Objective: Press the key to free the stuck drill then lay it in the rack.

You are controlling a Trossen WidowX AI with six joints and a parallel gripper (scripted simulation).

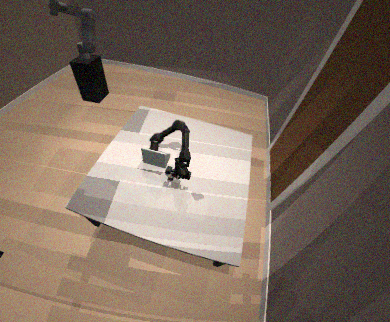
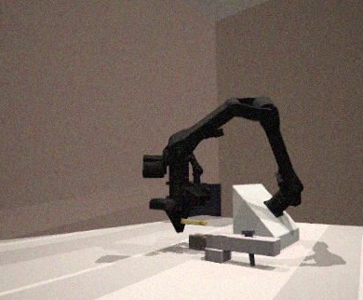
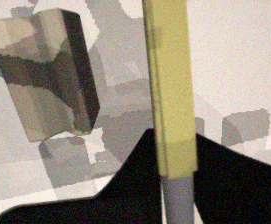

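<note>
Now: gripper tip 40 mm to the right of the drill and 30 mm below it. Also, from my gripper tip: grey block: 200 mm to the left, 20 mm ahead, 10 mm below; then dark key: 230 mm to the left, 20 mm ahead.
</note>
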